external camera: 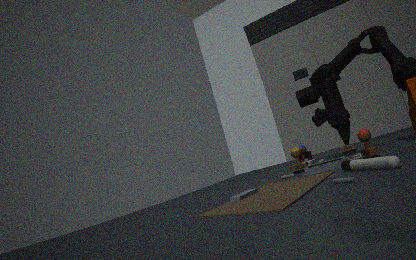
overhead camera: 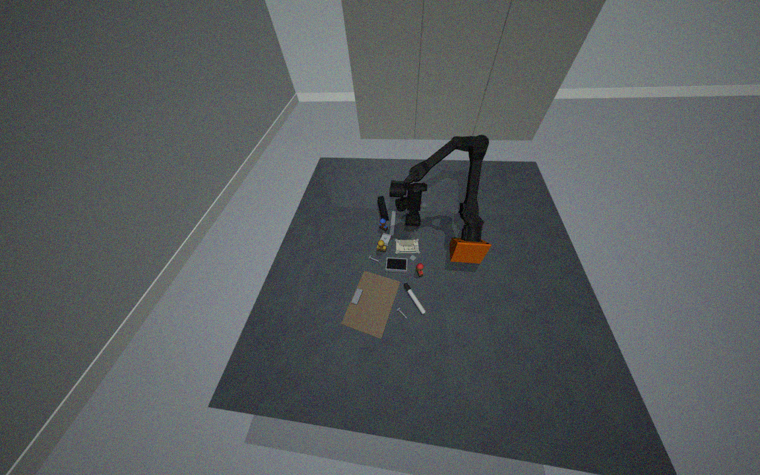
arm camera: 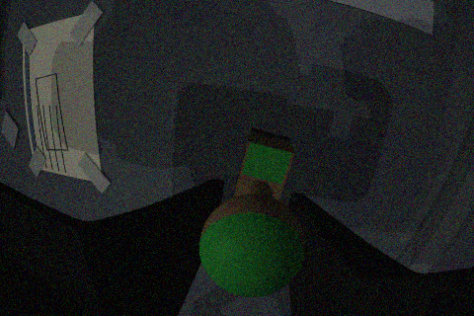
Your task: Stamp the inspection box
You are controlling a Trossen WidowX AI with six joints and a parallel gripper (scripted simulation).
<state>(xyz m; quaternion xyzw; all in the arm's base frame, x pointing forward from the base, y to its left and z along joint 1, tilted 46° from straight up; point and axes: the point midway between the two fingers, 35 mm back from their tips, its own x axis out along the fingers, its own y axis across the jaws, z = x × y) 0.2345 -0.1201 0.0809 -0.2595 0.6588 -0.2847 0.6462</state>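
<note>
The black ink pad lies 230 mm to the left of my gripper tip, 60 mm ahead of it and 20 mm below it. Also, from my gripper tip: white card 130 mm to the left, 30 mm below, 20 mm ahead; then green-knobbed PASS stamp right at my gripper tip; then blue stamp 140 mm ahead, 30 mm to the left, 10 mm below.
</note>
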